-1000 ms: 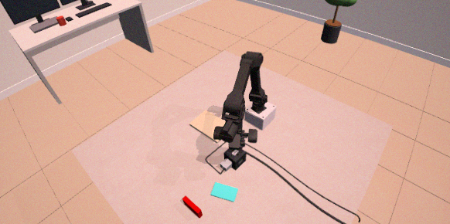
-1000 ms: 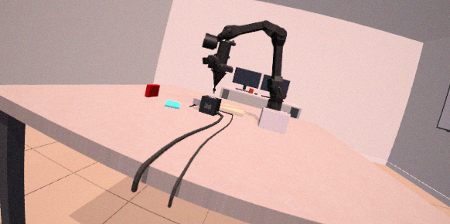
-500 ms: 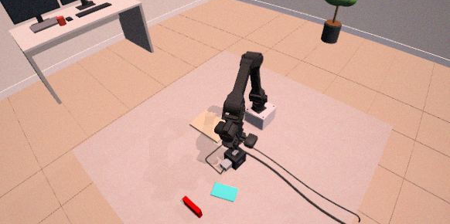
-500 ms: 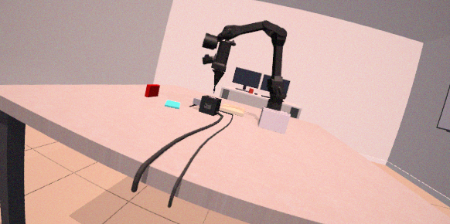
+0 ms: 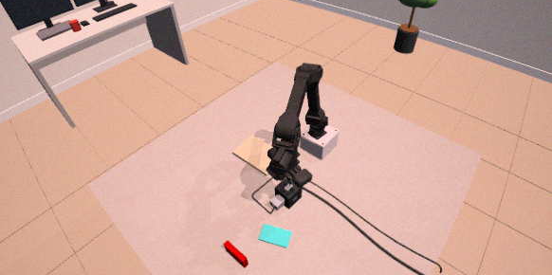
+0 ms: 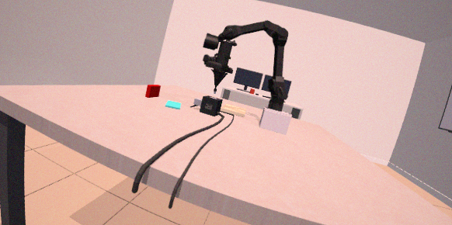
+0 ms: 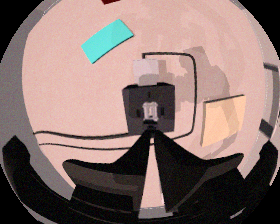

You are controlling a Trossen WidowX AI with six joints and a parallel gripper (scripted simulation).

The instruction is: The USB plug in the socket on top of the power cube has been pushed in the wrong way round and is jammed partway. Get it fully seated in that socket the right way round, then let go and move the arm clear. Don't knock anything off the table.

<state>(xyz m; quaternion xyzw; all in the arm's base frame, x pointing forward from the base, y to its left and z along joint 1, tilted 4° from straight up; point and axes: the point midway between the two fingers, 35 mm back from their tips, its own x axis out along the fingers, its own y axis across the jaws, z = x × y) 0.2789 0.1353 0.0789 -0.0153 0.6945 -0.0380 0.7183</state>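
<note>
My gripper tip is 20 mm above the USB plug. Also, from my gripper tip: cyan card: 140 mm ahead, 130 mm below, 90 mm to the left; tan sheet: 260 mm to the right, 130 mm below, 40 mm behind; red block: 300 mm ahead, 110 mm below, 70 mm to the left.
</note>
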